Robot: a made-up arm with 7 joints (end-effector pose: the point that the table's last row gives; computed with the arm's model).
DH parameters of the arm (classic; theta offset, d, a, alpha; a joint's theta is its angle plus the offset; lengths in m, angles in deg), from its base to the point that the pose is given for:
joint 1: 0 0.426 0 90
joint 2: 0 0.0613 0 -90
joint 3: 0 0.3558 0.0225 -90
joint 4: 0 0.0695 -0.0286 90
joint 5: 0 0.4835 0 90
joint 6: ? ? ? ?
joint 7: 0 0.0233 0 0
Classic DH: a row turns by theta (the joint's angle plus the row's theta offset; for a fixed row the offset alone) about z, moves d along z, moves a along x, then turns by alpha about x.
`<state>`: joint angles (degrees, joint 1 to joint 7).
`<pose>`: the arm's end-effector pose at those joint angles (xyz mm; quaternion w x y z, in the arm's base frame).
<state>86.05 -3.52 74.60 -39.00 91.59 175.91 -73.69</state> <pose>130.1 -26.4 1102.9 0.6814 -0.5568 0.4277 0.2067</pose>
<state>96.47 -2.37 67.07 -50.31 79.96 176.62 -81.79</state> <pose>198.0 -19.8 1068.7 0.6354 -0.5668 0.4942 0.1754</pose>
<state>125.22 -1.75 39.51 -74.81 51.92 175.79 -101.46</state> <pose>308.9 25.3 931.2 0.4479 -0.6425 0.6157 0.0862</pose>
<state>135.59 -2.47 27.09 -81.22 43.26 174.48 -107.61</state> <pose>317.9 34.3 881.1 0.3801 -0.6679 0.6381 0.0478</pose>
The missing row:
joint 6: 90 0.1459 0.1712 90
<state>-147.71 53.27 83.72 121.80 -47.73 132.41 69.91</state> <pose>472.0 -194.4 615.8 0.3044 0.7969 -0.1639 0.4954</pose>
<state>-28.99 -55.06 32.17 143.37 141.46 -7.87 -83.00</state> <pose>136.5 297.1 144.8 0.7608 -0.4050 0.4742 -0.1800</pose>
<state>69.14 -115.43 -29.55 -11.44 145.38 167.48 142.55</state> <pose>161.2 547.4 12.5 0.4811 0.3729 0.7808 0.1409</pose>
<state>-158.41 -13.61 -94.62 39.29 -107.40 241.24 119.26</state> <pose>-205.7 91.7 1193.5 0.1625 0.3893 -0.8835 0.2039</pose>
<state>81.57 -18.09 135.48 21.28 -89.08 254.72 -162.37</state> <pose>31.0 301.1 1174.9 0.0018 0.8007 -0.5440 0.2510</pose>
